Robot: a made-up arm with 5 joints. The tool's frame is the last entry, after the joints.
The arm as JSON. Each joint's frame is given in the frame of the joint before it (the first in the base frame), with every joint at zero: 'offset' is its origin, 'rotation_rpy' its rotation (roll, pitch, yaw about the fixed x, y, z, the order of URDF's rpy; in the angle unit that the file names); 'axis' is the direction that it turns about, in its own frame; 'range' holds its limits. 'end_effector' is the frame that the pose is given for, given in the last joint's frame.
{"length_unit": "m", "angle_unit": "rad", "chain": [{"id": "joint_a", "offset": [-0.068, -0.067, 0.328], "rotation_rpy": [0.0, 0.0, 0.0], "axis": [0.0, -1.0, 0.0], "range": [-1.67, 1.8]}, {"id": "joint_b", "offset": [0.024, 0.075, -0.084], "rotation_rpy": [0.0, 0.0, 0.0], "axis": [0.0, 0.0, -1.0], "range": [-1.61, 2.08]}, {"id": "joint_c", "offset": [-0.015, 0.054, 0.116], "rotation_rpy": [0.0, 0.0, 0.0], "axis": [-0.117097, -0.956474, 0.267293], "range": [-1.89, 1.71]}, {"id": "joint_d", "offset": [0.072, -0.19, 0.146], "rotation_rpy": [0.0, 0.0, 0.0], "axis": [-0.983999, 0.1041, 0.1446], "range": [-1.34, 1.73]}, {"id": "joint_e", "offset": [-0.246, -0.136, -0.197], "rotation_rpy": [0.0, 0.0, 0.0], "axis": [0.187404, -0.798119, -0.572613], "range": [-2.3, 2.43]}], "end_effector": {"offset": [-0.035, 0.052, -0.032], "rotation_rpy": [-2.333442, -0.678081, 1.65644]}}
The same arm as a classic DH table. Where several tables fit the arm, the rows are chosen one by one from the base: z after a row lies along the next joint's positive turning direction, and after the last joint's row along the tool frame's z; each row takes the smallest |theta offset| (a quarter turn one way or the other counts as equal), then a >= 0, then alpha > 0; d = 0 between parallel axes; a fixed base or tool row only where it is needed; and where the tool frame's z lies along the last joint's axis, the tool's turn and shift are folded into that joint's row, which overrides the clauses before.
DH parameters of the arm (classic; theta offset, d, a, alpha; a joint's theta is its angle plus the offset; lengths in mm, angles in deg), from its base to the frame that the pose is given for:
base (fixed): 0 328 -68 90
joint_a: 0 -8 24 90
joint_b: 6.98 -46.4 -21.5 -105.5
joint_c: 82.23 163 104.6 -86.89
joint_d: -49.5 216 -97.9 110.51
joint_e: 44.65 257.4 -22.7 -97.42
tool (fixed): 92.1 60.1 0 0
Joint limits (deg, base to tool): -95.68..103.13 -92.25..119.18 -108.29..97.98 -76.78..99.12 -131.78..139.23

